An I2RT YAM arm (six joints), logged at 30 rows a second.
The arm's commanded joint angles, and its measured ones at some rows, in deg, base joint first. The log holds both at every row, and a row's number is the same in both.
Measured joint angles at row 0:
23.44, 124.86, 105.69, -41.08, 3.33, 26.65
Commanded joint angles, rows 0 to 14:
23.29, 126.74, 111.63, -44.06, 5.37, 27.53
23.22, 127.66, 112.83, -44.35, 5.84, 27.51
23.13, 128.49, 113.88, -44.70, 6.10, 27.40
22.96, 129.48, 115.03, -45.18, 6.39, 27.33
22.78, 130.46, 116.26, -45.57, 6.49, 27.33
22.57, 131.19, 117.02, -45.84, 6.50, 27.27
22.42, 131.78, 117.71, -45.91, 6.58, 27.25
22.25, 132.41, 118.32, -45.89, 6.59, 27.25
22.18, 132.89, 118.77, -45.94, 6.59, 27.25
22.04, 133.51, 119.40, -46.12, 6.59, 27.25
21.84, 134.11, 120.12, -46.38, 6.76, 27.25
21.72, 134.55, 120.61, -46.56, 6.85, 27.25
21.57, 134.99, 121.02, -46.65, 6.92, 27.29
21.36, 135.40, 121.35, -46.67, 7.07, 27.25
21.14, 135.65, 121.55, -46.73, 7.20, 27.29
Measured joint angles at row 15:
21.78, 136.62, 118.91, -44.99, 5.52, 26.85
